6 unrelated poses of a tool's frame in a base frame.
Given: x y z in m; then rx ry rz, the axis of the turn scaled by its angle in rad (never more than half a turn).
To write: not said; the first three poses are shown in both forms.
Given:
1: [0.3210 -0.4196 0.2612 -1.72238 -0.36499 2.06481]
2: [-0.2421 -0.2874 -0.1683 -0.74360 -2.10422 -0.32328]
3: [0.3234 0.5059 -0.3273 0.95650 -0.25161 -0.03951]
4: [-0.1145 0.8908 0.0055 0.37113 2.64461 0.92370]
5: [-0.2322 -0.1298 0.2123 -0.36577 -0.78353 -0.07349]
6: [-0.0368 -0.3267 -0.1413 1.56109 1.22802 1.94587]
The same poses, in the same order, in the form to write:
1: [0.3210 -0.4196 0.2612 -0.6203 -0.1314 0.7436 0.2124]
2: [-0.2421 -0.2874 -0.1683 -0.2979 -0.8429 -0.1295 0.4289]
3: [0.3234 0.5059 -0.3273 0.4590 -0.1207 -0.0190 0.8800]
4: [-0.1145 0.8908 0.0055 0.1297 0.9242 0.3228 0.1573]
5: [-0.2322 -0.1298 0.2123 -0.1772 -0.3796 -0.0356 0.9073]
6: [-0.0368 -0.3267 -0.1413 0.5523 0.4345 0.6884 0.1795]
